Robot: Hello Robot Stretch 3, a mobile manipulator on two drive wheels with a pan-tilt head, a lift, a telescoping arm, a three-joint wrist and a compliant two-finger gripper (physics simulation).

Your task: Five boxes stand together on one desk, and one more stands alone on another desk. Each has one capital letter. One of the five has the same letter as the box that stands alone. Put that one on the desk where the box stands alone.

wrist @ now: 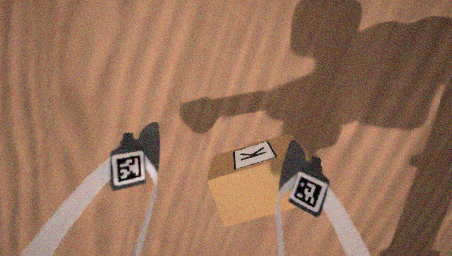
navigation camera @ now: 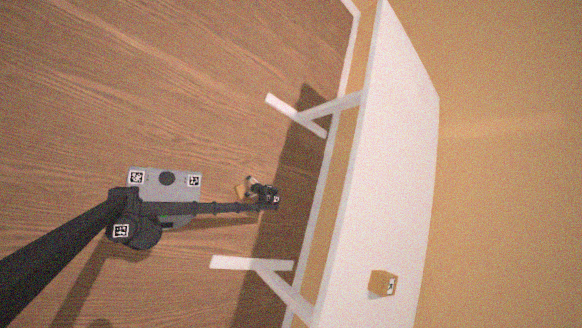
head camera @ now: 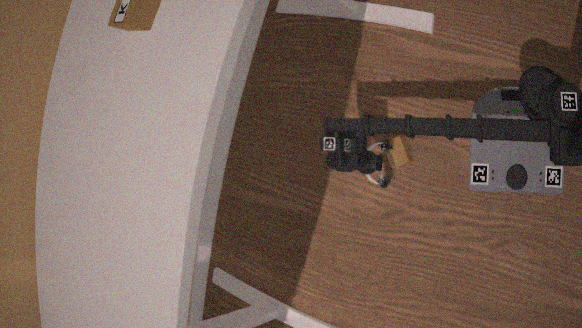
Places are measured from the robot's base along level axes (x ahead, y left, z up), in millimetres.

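Pixels of known places: gripper, between the fingertips: (navigation camera: 246, 186) (head camera: 387, 164); robot's base, origin of its link: (navigation camera: 167, 177) (head camera: 515, 175).
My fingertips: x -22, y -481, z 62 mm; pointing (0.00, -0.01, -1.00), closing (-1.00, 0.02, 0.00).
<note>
Ahead of a thing's pixels: the offset from my fingertips to its middle. Level surfaces: height alone.
A tan box @(32 mm down, 41 mm back, 35 mm left) (head camera: 400, 151) (navigation camera: 240, 191) (wrist: 245, 195) lies on the wooden floor between the robot's base and the desk. A white label with a K shows on one side of it in the wrist view. My gripper (head camera: 385, 164) (navigation camera: 248, 187) (wrist: 222, 148) is open and low over the floor, beside the box. In the wrist view the right finger covers the box's right edge, and a gap lies between the left finger and the box. Another box @(913 mm up, 233 mm back, 104 mm right) (head camera: 135, 16) (navigation camera: 381, 283), lettered K, stands alone on the white desk @(888 mm up) (head camera: 125, 150) (navigation camera: 390, 150).
The robot's base (head camera: 530, 155) (navigation camera: 167, 192) stands on the floor near the box. The desk's white legs (head camera: 400, 19) (navigation camera: 250, 262) reach out over the floor on both sides of the arm. A tan wall (navigation camera: 510, 150) stands behind the desk.
</note>
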